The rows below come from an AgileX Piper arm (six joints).
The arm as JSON. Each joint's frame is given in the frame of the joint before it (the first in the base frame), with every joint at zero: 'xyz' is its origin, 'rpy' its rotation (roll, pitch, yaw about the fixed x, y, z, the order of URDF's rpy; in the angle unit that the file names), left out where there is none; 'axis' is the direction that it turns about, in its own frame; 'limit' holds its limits. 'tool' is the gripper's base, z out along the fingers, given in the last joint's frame.
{
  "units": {
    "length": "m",
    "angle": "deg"
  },
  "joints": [
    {
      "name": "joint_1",
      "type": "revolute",
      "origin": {
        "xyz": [
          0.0,
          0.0,
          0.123
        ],
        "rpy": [
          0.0,
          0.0,
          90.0
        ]
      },
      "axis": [
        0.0,
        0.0,
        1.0
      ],
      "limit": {
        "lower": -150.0,
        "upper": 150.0
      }
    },
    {
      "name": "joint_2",
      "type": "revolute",
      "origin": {
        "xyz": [
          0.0,
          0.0,
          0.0
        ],
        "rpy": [
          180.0,
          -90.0,
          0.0
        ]
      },
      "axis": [
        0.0,
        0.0,
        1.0
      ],
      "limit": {
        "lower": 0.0,
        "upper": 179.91
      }
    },
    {
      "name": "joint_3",
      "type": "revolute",
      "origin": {
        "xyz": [
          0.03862,
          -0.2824,
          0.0
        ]
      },
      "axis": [
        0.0,
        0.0,
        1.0
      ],
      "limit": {
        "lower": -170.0,
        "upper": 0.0
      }
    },
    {
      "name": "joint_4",
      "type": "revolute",
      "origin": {
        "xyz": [
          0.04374,
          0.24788,
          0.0
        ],
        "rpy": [
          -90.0,
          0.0,
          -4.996
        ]
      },
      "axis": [
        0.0,
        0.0,
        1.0
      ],
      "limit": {
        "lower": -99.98,
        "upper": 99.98
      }
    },
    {
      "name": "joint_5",
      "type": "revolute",
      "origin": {
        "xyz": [
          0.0,
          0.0,
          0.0
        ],
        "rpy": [
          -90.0,
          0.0,
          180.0
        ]
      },
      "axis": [
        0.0,
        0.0,
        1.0
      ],
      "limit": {
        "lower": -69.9,
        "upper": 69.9
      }
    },
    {
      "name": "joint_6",
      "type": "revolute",
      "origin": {
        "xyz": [
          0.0,
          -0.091,
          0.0
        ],
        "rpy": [
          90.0,
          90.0,
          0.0
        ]
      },
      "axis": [
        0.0,
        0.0,
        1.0
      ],
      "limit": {
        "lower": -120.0,
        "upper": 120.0
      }
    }
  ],
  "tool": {
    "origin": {
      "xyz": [
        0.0,
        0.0,
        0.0
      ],
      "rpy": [
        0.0,
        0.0,
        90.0
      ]
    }
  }
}
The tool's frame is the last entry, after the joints.
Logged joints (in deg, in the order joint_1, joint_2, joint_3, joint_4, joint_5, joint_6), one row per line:
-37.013, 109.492, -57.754, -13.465, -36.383, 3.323
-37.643, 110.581, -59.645, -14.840, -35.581, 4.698
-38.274, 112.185, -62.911, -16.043, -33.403, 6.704
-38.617, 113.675, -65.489, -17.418, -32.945, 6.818
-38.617, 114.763, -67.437, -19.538, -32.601, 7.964
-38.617, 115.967, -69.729, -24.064, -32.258, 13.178
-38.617, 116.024, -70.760, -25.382, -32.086, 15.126
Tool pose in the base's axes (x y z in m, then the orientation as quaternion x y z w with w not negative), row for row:
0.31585, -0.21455, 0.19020, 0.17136, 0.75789, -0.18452, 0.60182
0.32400, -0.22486, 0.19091, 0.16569, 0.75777, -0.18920, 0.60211
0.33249, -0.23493, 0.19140, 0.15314, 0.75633, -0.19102, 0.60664
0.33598, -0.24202, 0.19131, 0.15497, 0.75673, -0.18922, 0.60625
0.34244, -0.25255, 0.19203, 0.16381, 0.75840, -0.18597, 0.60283
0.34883, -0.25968, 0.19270, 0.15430, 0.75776, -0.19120, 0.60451
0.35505, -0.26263, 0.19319, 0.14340, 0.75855, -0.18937, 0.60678
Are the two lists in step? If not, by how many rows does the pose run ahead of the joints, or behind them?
The pose runs 2 rows behind the joints: the pose in row i belongs to the joints in row i - 2.
